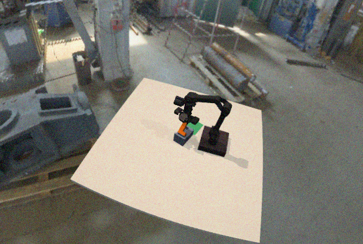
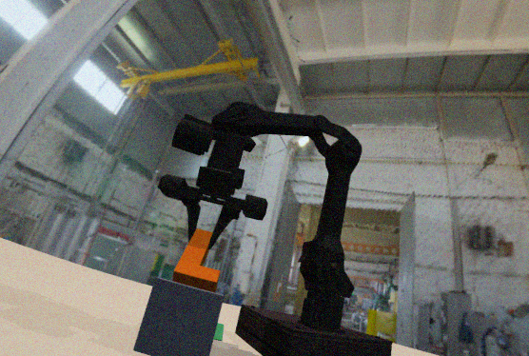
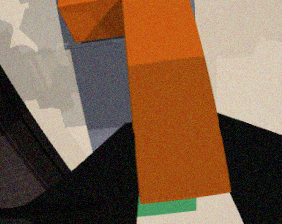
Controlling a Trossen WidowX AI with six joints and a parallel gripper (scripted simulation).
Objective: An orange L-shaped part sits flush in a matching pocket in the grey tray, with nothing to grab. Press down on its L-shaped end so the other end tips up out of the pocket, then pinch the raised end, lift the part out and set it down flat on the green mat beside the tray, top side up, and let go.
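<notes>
Right now the green mat is 16 cm below my gripper tip, 14 cm to the right of it and 5 cm behind it. From my gripper tip the other things lie so: orange L-shaped part (3 cm to the left, 3 cm below, 1 cm behind).
</notes>
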